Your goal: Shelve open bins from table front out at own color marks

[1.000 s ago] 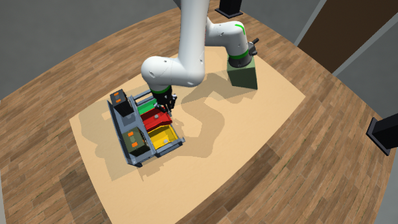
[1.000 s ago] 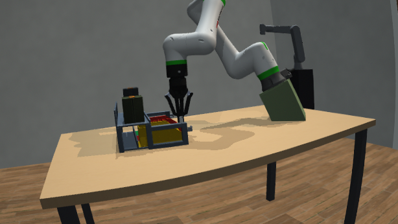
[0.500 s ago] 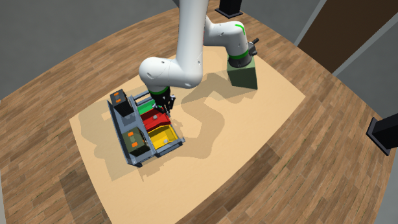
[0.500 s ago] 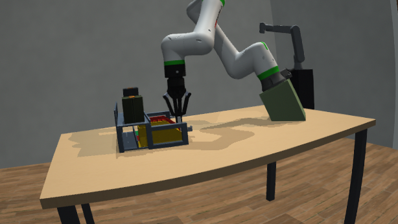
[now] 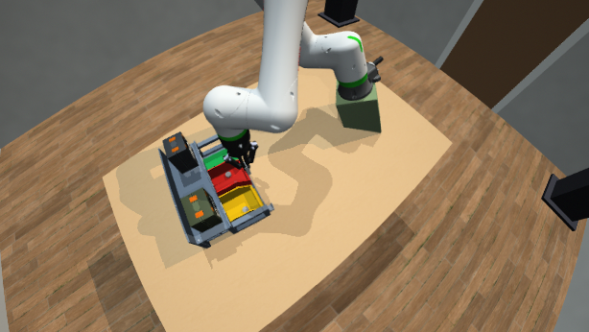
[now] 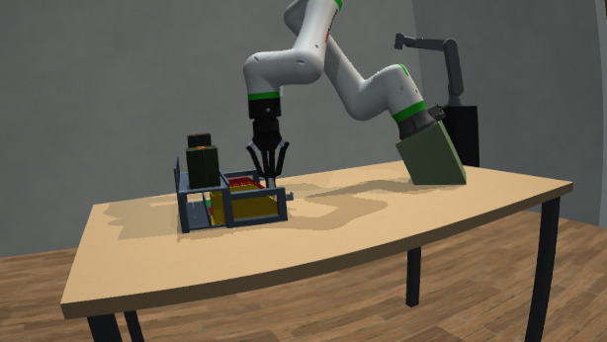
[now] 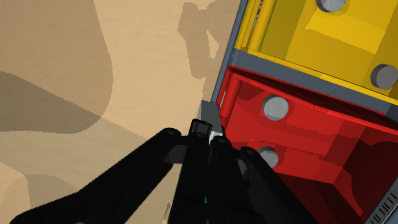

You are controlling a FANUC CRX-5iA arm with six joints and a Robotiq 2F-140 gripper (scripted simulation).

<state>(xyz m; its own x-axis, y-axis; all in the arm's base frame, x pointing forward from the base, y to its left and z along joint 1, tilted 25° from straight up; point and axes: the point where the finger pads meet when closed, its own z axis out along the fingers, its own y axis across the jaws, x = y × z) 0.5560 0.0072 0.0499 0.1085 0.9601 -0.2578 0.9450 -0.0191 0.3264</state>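
The red bin lies 90 mm ahead of my hand and 10 mm to the right of it. The rest, counted from my hand: yellow bin: 110 mm to the left, 110 mm ahead.
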